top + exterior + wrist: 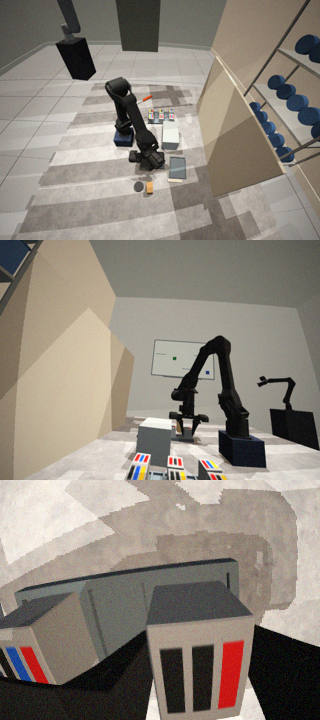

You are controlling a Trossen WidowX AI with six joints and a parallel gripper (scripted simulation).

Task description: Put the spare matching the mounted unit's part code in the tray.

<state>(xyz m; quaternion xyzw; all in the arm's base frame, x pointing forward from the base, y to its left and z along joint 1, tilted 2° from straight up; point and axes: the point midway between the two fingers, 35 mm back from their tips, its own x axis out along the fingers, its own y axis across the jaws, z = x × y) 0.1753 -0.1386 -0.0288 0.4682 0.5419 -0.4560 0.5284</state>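
The dark holder lies 4 cm ahead of my gripper tip, 1 cm to the left of it and 1 cm below it. The rest, counted from my gripper tip: orange block 14 cm to the right, 5 cm ahead, 2 cm above; black disc 14 cm to the right, 2 cm behind, 1 cm below; tray 18 cm ahead, 1 cm to the left, 1 cm below.
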